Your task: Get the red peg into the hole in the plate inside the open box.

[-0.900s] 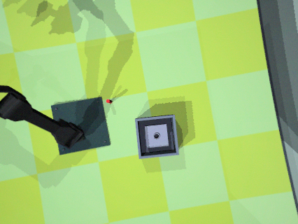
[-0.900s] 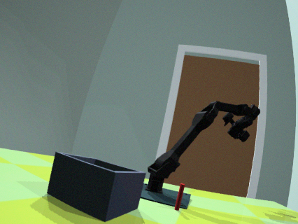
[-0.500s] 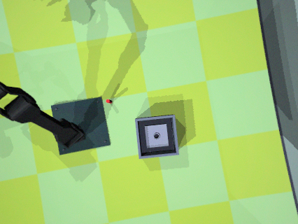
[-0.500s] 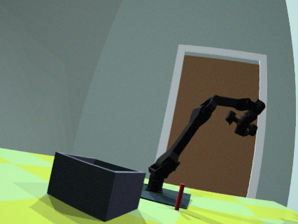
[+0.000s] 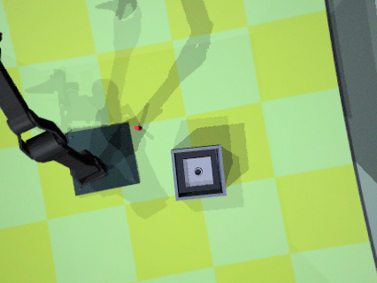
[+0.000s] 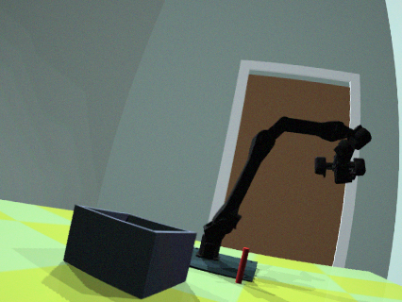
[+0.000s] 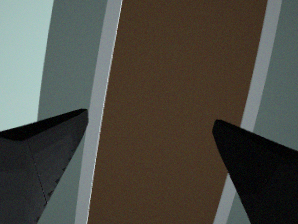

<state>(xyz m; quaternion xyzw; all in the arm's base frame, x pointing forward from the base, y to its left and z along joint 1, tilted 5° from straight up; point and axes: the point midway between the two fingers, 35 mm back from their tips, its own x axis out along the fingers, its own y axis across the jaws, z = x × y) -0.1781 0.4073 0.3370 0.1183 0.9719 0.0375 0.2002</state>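
The red peg lies 370 mm ahead of my gripper tip, 330 mm to the right of it and 320 mm below it. The rest, counted from my gripper tip: dark box 540 mm to the right, 500 mm ahead, 330 mm below; then pale plate 540 mm to the right, 500 mm ahead, 310 mm below.
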